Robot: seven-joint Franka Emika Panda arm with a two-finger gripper.
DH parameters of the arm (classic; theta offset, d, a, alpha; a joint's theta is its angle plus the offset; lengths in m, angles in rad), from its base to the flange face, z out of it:
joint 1: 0 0.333 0 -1.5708
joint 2: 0 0 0 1.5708
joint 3: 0 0.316 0.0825 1.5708
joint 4: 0 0 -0.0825 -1.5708
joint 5: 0 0.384 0 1.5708
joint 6: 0 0 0.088 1.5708
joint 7: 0 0.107 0 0
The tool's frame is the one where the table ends.
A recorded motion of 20 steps. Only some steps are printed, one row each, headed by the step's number.
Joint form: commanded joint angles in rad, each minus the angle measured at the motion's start. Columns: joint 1, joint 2, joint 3, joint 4, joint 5, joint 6, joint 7.
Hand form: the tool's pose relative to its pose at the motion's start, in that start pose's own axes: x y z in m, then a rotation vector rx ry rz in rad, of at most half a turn. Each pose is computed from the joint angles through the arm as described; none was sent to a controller.
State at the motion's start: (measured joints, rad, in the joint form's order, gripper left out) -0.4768 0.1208 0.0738 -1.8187 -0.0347 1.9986 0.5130
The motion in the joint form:
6: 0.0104 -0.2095 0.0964 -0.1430 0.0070 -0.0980 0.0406
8: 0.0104 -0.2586 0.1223 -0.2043 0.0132 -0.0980 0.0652
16: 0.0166 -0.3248 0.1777 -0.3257 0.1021 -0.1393 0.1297
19: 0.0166 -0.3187 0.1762 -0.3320 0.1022 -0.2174 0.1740
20: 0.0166 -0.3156 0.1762 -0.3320 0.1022 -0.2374 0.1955
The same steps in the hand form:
6: -0.0869 -0.0212 -0.0459 -0.0269 -0.0188 -0.0625
8: -0.1103 -0.0237 -0.0430 -0.0383 -0.0262 -0.0612
16: -0.1634 -0.0327 -0.0165 -0.0510 -0.1397 -0.0238
19: -0.1710 -0.0259 -0.0056 -0.1093 -0.2100 0.0203
20: -0.1727 -0.0246 -0.0029 -0.1257 -0.2271 0.0411

